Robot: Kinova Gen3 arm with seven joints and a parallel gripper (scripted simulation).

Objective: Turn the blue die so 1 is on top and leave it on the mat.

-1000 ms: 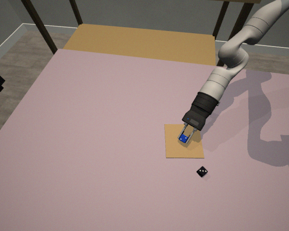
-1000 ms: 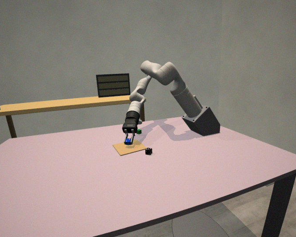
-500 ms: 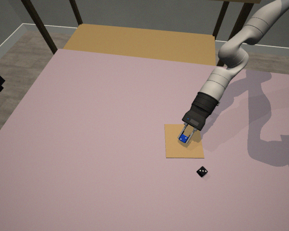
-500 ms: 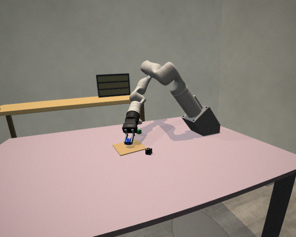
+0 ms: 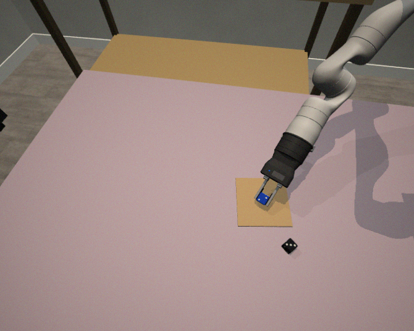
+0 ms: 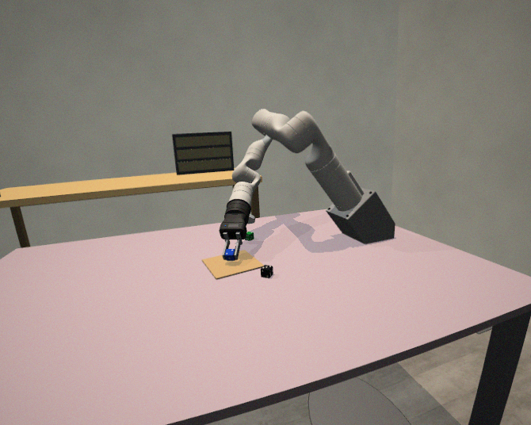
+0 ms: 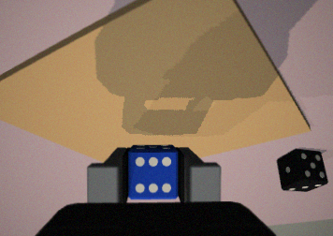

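Now: hand 3 cm above the tan mat. The rest, counted from my hand: blue die (1 cm to the left); black die (6 cm behind, 11 cm to the left, 2 cm below); green die (11 cm behind, 17 cm to the right, 2 cm below).
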